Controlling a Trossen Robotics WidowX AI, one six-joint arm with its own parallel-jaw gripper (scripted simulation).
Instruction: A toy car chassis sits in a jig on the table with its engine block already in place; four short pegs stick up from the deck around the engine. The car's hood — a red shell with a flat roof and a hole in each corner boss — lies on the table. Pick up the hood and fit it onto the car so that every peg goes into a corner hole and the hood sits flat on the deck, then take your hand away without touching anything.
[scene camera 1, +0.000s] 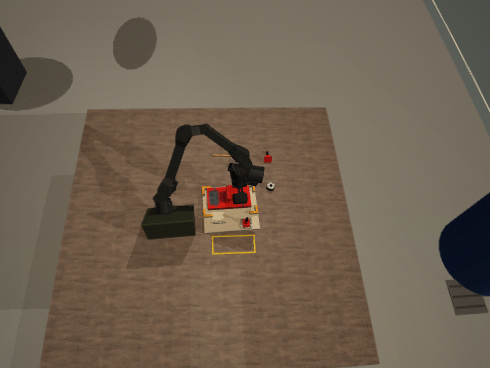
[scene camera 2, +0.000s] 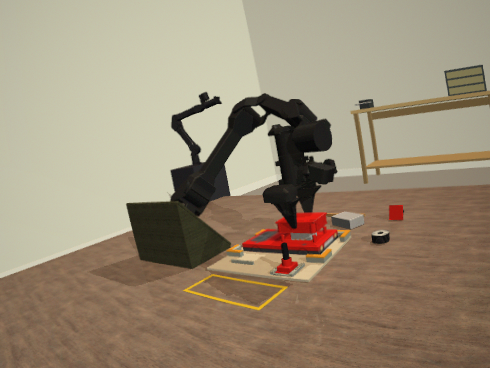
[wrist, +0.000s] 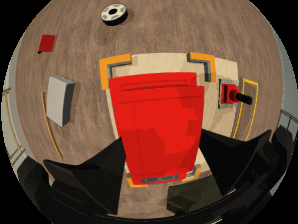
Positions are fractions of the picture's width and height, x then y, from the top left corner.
Labels:
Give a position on a red hood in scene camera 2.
0.64, 0.60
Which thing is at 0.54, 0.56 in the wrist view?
A red hood.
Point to my gripper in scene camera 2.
0.62, 0.61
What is my gripper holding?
A red hood.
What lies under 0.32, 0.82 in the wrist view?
My gripper.

